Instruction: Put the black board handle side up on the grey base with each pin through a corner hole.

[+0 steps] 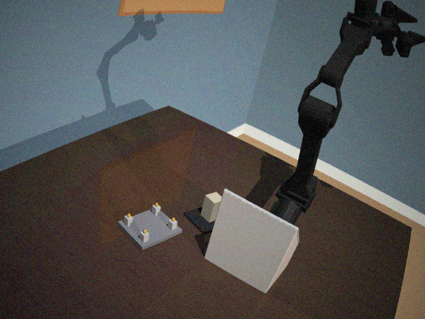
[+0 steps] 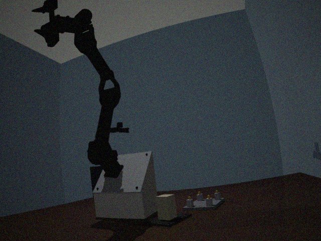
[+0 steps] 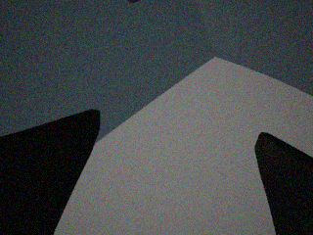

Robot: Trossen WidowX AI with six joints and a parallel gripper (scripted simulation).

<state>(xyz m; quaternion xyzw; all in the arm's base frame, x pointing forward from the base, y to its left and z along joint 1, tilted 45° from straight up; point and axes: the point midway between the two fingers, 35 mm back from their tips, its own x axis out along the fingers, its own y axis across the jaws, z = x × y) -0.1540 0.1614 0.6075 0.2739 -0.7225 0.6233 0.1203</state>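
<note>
Right now my gripper tip is 35 cm short of the flat black board, 27 cm to the right of it and 72 cm above it. The rest, counted from my gripper tip: grey base (42 cm ahead, 46 cm to the left, 74 cm below).
</note>
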